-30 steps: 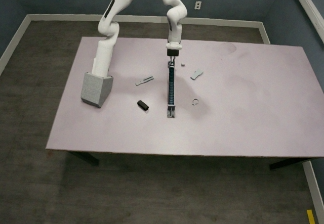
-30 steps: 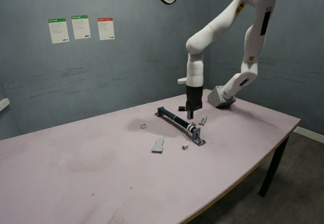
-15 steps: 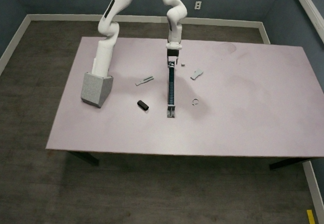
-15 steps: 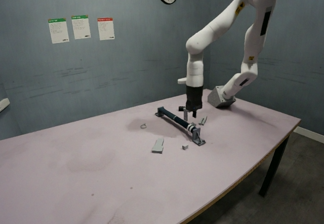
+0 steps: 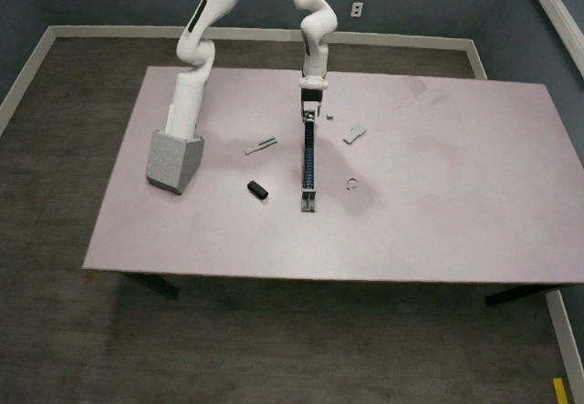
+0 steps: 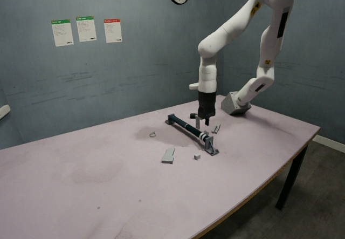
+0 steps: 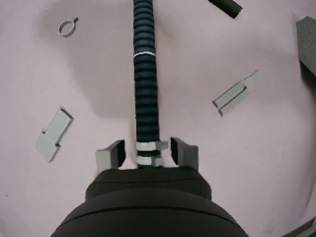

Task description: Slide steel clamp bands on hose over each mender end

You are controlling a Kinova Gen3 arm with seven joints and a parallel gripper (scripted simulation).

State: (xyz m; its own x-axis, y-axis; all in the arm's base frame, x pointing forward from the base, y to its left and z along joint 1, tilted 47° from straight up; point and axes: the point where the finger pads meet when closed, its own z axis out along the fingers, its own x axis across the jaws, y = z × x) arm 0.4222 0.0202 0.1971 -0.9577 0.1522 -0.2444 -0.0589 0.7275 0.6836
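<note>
Right now the grey block is 11 cm below my hand, 8 cm to the left of it and 8 cm ahead of it.
</note>
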